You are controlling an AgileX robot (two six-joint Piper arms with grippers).
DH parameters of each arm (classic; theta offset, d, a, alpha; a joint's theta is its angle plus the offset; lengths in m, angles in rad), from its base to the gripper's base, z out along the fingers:
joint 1: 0 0.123 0 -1.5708
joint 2: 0.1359 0 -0.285 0
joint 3: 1.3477 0 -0.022 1.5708
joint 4: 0 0.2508 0 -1.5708
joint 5: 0 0 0.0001 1.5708
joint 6: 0 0.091 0 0
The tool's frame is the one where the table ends.
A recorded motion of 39 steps. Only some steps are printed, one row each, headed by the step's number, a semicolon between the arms.
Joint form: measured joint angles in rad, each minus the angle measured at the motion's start. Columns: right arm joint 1, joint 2, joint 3, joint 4, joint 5, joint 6; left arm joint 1, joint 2, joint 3, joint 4, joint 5, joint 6.
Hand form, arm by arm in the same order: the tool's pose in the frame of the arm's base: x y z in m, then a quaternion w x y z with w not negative. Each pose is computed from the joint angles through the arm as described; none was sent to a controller.
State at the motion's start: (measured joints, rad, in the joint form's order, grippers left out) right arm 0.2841 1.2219 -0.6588 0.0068 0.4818 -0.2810; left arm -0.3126 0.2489 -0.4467 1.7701 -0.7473 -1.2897
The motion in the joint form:
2: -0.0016 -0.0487 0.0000 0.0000 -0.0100 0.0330; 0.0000 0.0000 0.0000 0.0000 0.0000 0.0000
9: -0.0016 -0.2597 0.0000 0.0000 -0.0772 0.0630; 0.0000 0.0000 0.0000 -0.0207 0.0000 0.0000
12: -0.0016 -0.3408 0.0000 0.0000 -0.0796 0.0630; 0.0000 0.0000 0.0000 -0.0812 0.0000 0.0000
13: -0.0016 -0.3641 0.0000 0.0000 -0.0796 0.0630; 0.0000 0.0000 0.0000 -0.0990 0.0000 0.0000
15: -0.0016 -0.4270 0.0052 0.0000 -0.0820 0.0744; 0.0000 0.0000 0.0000 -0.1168 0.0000 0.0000
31: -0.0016 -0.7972 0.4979 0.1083 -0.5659 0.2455; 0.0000 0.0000 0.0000 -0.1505 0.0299 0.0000
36: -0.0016 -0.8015 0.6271 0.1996 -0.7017 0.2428; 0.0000 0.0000 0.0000 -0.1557 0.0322 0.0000
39: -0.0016 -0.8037 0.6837 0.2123 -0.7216 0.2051; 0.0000 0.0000 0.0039 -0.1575 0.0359 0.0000
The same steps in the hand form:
2: 0.2114 0.0617 0.2431 0.32952 -0.24523 0.91171 0.00814; 0.0174 -0.0693 0.3287 0.71732 0.50204 0.45761 -0.15494
9: 0.1861 0.0543 0.2914 0.45701 -0.21813 0.86213 0.01736; 0.0170 -0.0694 0.3299 0.72018 0.49609 0.45685 -0.16287
12: 0.1725 0.0503 0.3068 0.49371 -0.21331 0.84285 0.01863; 0.0159 -0.0696 0.3334 0.72808 0.47840 0.45436 -0.18597
13: 0.1684 0.0491 0.3109 0.50380 -0.21190 0.83721 0.01898; 0.0155 -0.0696 0.3345 0.73028 0.47312 0.45354 -0.19273
15: 0.1566 0.0457 0.3200 0.52938 -0.20344 0.82331 0.02288; 0.0152 -0.0696 0.3355 0.73243 0.46779 0.45269 -0.19948
31: 0.0963 0.0270 0.2436 0.66310 -0.07178 0.73574 0.11762; 0.0169 -0.0682 0.3381 0.74094 0.44786 0.45704 -0.20381
36: 0.0919 0.0225 0.2121 0.66276 -0.02877 0.73630 0.13335; 0.0170 -0.0681 0.3385 0.74185 0.44552 0.45726 -0.20514
39: 0.0883 0.0208 0.1951 0.65210 -0.03729 0.74779 0.11909; 0.0176 -0.0680 0.3374 0.74148 0.44383 0.45942 -0.20533

